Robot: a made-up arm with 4 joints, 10 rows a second.
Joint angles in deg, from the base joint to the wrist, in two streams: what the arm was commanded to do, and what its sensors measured. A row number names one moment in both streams.
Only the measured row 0 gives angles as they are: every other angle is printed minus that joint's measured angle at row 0.
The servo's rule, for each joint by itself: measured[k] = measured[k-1] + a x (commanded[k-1-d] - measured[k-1]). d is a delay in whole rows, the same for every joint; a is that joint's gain. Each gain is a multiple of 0.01, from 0.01 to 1. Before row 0 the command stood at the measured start. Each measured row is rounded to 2 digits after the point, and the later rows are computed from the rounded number. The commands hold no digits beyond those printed.
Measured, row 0:
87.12 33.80 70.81 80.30
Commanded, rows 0 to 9:
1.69 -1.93 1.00 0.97
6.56 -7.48 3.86 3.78
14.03 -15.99 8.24 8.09
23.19 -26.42 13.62 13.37
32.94 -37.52 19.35 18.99
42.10 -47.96 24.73 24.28
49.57 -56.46 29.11 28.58
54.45 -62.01 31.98 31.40
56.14 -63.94 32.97 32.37
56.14 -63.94 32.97 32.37
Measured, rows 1 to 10:
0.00 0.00 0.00 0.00
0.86 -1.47 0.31 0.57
3.77 -6.04 1.41 2.46
9.00 -13.60 3.53 5.78
16.24 -23.34 6.66 10.26
24.76 -34.12 10.59 15.41
33.60 -44.64 14.97 20.64
41.74 -53.62 19.35 25.32
48.22 -60.00 23.27 28.91
52.26 -62.99 26.28 30.95
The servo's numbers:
d 1
a 0.51 0.76 0.31 0.59

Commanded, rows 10 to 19:
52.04 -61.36 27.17 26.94
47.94 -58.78 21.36 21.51
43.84 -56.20 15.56 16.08
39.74 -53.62 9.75 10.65
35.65 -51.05 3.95 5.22
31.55 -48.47 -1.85 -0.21
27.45 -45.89 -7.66 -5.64
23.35 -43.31 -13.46 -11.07
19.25 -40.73 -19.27 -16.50
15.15 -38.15 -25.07 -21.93
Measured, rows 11 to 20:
54.24 -63.71 28.35 31.79
53.12 -61.92 27.98 28.93
50.48 -59.53 25.93 24.55
47.09 -57.00 22.72 19.55
43.34 -54.43 18.70 14.30
39.42 -51.86 14.13 8.94
35.41 -49.28 9.18 3.54
31.35 -46.70 3.96 -1.88
27.27 -44.12 -1.44 -7.30
23.18 -41.54 -6.97 -12.73

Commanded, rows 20 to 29:
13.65 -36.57 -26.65 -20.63
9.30 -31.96 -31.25 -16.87
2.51 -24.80 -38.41 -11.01
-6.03 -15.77 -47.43 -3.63
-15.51 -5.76 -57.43 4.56
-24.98 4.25 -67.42 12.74
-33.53 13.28 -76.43 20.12
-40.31 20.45 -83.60 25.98
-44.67 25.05 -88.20 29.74
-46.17 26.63 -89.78 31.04
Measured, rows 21 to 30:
19.08 -38.96 -12.58 -18.16
16.31 -37.14 -16.94 -19.62
12.73 -33.20 -21.38 -18.00
7.52 -26.82 -26.66 -13.88
0.61 -18.42 -33.10 -7.83
-7.61 -8.80 -40.64 -0.52
-16.47 1.12 -48.94 7.30
-25.17 10.36 -57.46 14.86
-32.89 18.03 -65.56 21.42
-38.90 23.37 -72.58 26.33

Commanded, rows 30 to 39:
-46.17 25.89 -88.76 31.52
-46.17 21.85 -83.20 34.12
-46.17 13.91 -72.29 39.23
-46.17 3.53 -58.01 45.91
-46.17 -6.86 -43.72 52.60
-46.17 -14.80 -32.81 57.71
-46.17 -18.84 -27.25 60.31
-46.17 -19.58 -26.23 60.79
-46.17 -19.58 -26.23 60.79
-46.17 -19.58 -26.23 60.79
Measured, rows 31 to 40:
-42.61 25.85 -77.91 29.11
-44.43 25.88 -81.27 30.53
-45.32 22.82 -81.87 32.65
-45.75 16.05 -78.90 36.53
-45.96 6.53 -72.42 42.06
-46.07 -3.65 -63.52 48.28
-46.12 -12.12 -54.00 53.84
-46.15 -17.23 -45.71 57.66
-46.16 -19.02 -39.67 59.51
-46.17 -19.45 -35.50 60.27

